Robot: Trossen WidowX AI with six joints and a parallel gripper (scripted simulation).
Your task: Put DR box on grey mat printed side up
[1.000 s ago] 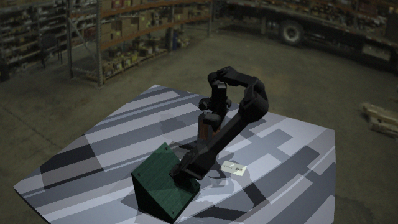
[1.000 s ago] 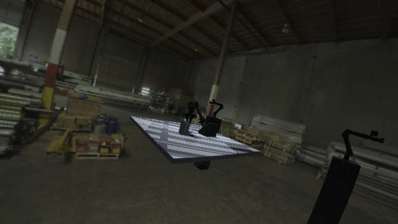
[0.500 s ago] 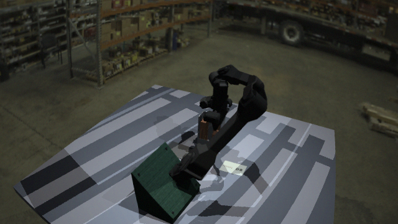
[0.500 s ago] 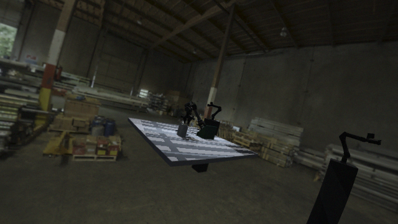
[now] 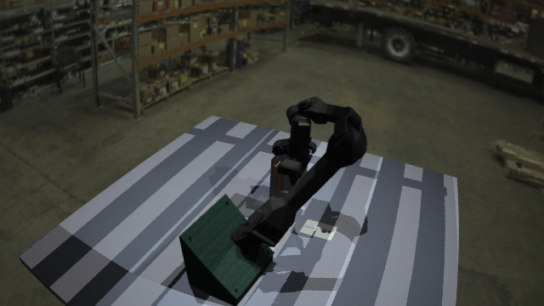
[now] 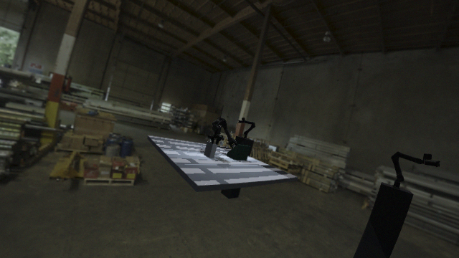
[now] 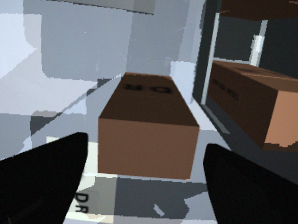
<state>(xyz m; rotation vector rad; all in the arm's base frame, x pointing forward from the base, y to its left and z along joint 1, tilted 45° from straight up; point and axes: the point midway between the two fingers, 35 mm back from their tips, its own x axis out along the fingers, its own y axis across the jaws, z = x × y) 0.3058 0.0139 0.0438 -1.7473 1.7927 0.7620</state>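
My gripper tip is 5 cm past the grey mat, 14 cm to the right of it and 12 cm above it. Also, from my gripper tip: white card 6 cm behind, 11 cm to the right, 12 cm below.
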